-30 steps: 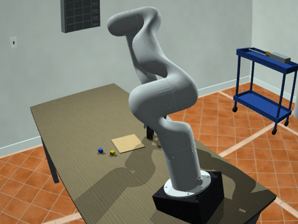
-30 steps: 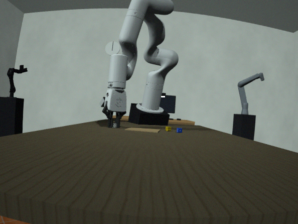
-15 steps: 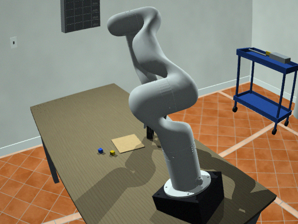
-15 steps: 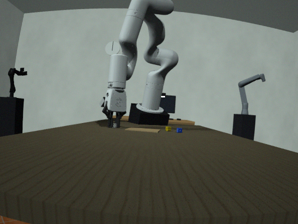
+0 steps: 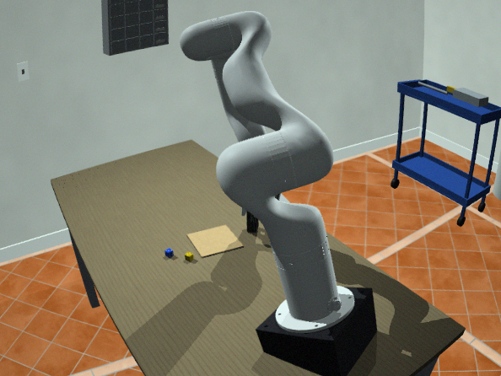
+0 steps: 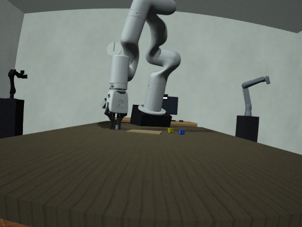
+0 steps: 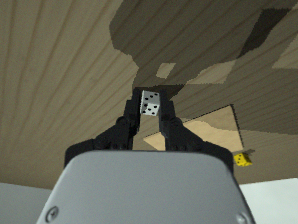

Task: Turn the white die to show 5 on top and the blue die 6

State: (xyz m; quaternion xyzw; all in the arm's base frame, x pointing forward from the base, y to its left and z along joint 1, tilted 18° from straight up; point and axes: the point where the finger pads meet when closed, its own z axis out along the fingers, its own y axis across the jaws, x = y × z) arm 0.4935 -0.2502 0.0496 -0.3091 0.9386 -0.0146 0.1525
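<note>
The white die is 10 mm below my hand. Round my hand: tan mat: 130 mm to the left, 30 mm ahead, 20 mm below; then yellow die: 260 mm to the left, 10 mm below; then blue die: 290 mm to the left, 60 mm ahead, 10 mm below.
</note>
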